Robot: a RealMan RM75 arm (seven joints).
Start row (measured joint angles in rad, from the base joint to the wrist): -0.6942 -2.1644 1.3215 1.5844 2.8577 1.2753 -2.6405
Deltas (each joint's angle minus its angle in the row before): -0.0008 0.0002 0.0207 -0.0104 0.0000 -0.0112 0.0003; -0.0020 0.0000 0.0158 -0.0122 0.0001 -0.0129 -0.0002; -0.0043 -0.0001 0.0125 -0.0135 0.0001 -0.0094 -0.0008; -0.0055 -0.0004 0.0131 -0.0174 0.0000 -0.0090 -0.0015; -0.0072 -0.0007 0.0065 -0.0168 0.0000 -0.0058 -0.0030; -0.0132 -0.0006 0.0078 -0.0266 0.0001 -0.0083 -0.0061; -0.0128 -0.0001 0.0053 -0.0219 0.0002 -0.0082 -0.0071; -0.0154 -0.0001 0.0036 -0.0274 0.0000 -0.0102 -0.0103; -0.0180 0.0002 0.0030 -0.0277 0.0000 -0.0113 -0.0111; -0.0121 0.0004 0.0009 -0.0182 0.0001 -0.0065 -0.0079; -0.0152 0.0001 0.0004 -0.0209 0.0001 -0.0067 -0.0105; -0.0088 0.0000 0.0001 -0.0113 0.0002 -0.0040 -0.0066; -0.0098 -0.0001 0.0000 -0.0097 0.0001 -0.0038 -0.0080; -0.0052 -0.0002 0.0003 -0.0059 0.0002 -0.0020 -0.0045
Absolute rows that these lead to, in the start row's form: -0.6950 -2.1642 1.3422 1.5740 2.8577 1.2641 -2.6402; -0.6970 -2.1642 1.3580 1.5618 2.8578 1.2512 -2.6404; -0.7013 -2.1643 1.3705 1.5483 2.8579 1.2418 -2.6412; -0.7068 -2.1647 1.3836 1.5309 2.8579 1.2328 -2.6427; -0.7140 -2.1654 1.3901 1.5141 2.8579 1.2270 -2.6457; -0.7272 -2.1660 1.3979 1.4875 2.8580 1.2187 -2.6518; -0.7400 -2.1661 1.4032 1.4656 2.8582 1.2105 -2.6589; -0.7554 -2.1662 1.4068 1.4382 2.8582 1.2003 -2.6692; -0.7734 -2.1660 1.4098 1.4105 2.8582 1.1890 -2.6803; -0.7855 -2.1656 1.4107 1.3923 2.8583 1.1825 -2.6882; -0.8007 -2.1655 1.4111 1.3714 2.8584 1.1758 -2.6987; -0.8095 -2.1655 1.4112 1.3601 2.8586 1.1718 -2.7053; -0.8193 -2.1656 1.4112 1.3504 2.8587 1.1680 -2.7133; -0.8245 -2.1658 1.4115 1.3445 2.8589 1.1660 -2.7178
